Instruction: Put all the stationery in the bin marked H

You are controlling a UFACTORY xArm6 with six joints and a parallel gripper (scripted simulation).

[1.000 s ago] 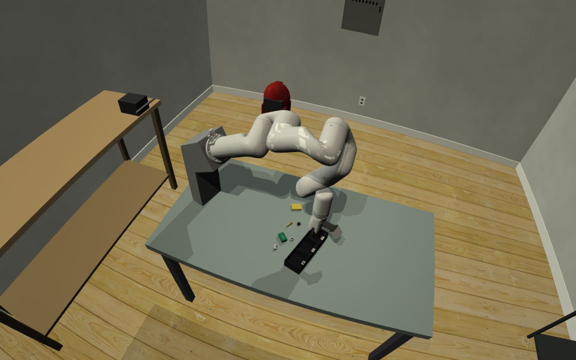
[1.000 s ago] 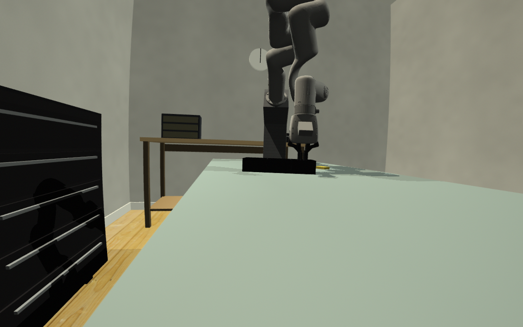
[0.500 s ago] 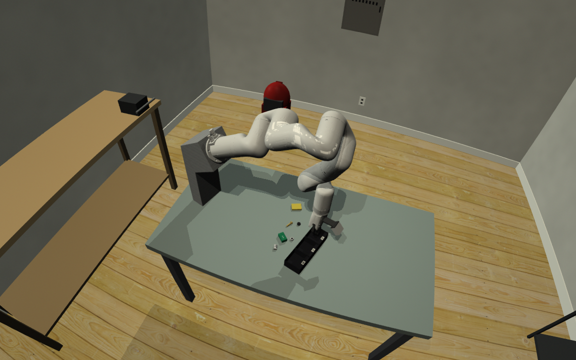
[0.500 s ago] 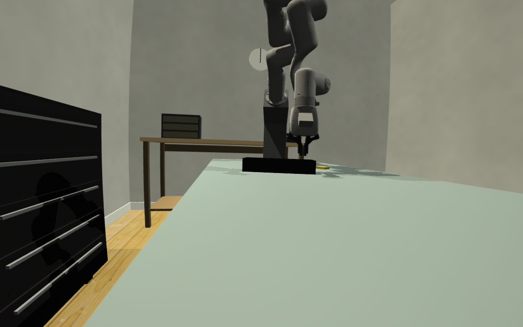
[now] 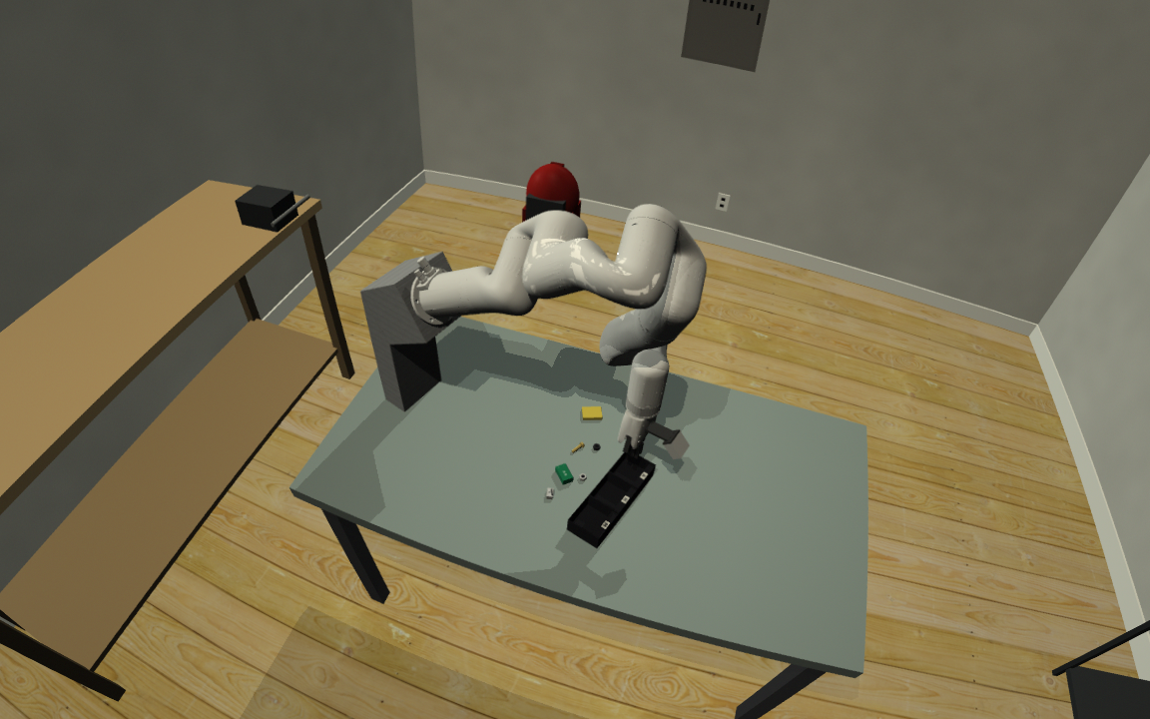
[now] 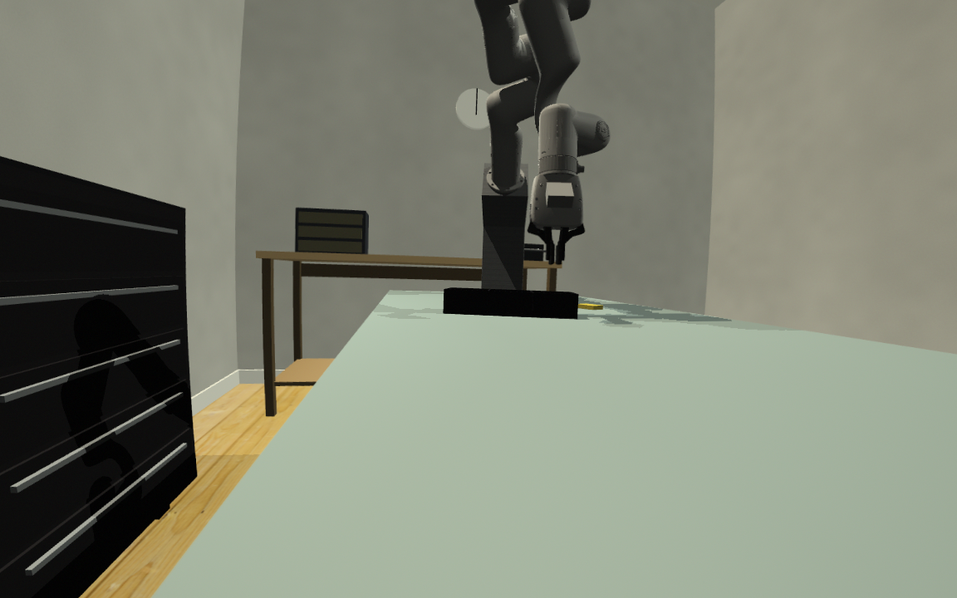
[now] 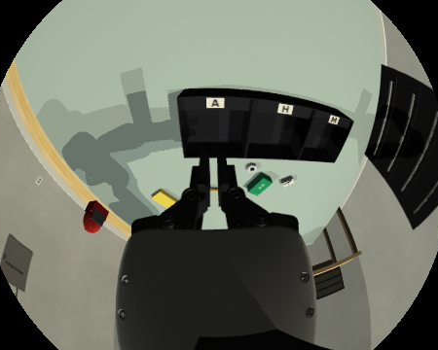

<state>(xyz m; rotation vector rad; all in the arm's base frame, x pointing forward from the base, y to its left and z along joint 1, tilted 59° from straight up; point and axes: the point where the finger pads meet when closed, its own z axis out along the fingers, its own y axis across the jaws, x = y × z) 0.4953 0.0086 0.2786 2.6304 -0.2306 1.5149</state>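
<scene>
My hand is 13 cm past the yellow block, 18 cm to the right of it and 12 cm above it. Also, from my hand: black item 9 cm behind, 7 cm to the left, 12 cm below; then bin rack 3 cm behind, 8 cm to the right, 10 cm below; then white ring 11 cm behind, 3 cm to the right, 12 cm below.
</scene>
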